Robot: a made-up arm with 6 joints.
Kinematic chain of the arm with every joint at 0, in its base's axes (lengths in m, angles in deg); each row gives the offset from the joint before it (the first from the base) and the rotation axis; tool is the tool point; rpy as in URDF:
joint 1: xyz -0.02 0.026 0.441 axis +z
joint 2: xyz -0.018 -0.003 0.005 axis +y
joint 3: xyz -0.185 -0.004 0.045 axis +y
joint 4: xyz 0.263 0.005 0.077 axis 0.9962 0 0.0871
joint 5: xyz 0 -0.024 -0.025 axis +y
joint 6: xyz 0.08 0.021 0.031 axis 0.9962 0 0.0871
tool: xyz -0.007 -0.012 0.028 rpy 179.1 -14.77 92
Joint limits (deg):
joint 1: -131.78..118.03
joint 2: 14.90..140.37
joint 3: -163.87..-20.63
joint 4: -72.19..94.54
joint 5: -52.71..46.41
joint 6: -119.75..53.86
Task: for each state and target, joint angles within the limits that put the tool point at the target. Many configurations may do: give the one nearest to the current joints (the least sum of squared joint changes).
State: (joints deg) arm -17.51 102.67 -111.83 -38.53 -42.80 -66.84
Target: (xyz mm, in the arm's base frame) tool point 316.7 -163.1 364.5
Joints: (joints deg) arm -37.45 132.91 -74.30 -44.35 -42.68 -69.64
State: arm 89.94 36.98 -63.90 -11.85 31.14 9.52
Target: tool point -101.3 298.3 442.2
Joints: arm 111.58 75.63 -33.82 -8.16 36.47 7.06
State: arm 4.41 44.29 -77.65 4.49 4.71 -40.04
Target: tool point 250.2 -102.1 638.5
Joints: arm -25.63 63.49 -48.67 5.64 10.48 -37.40
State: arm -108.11 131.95 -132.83 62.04 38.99 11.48
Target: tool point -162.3 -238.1 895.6
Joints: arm -120.44 108.46 -152.32 62.21 32.84 5.91
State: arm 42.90 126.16 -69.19 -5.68 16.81 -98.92
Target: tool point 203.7 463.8 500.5
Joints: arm 60.17 133.24 -112.27 -0.34 10.88 -91.27
